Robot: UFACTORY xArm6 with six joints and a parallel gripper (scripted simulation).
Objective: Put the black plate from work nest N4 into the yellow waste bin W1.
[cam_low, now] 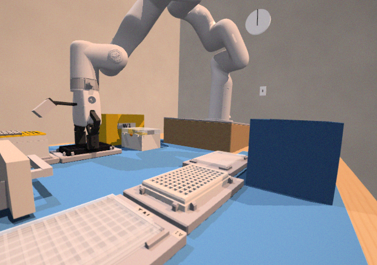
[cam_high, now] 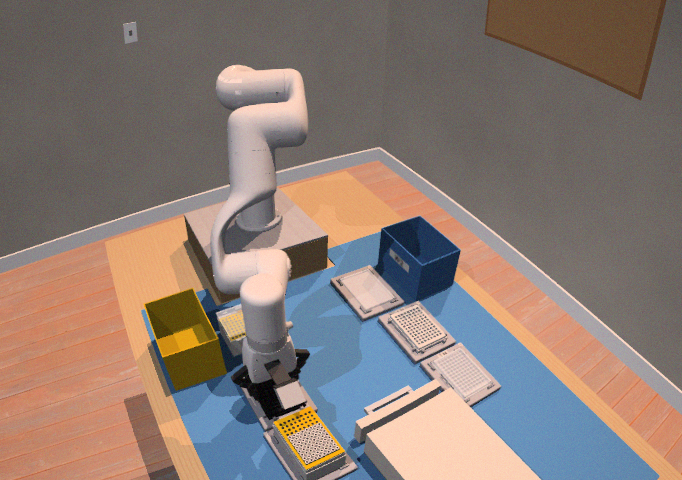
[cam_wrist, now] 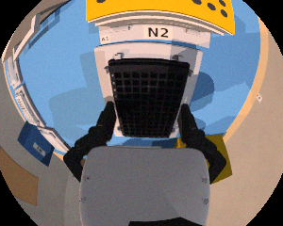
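Now: hand 1 cm above the black plate. The rest, counted from my hand: tip box (18 cm behind, 3 cm to the left, 1 cm above); then grey work nest (3 cm below); then yellow-topped rack (16 cm ahead, 2 cm to the right, 2 cm above).
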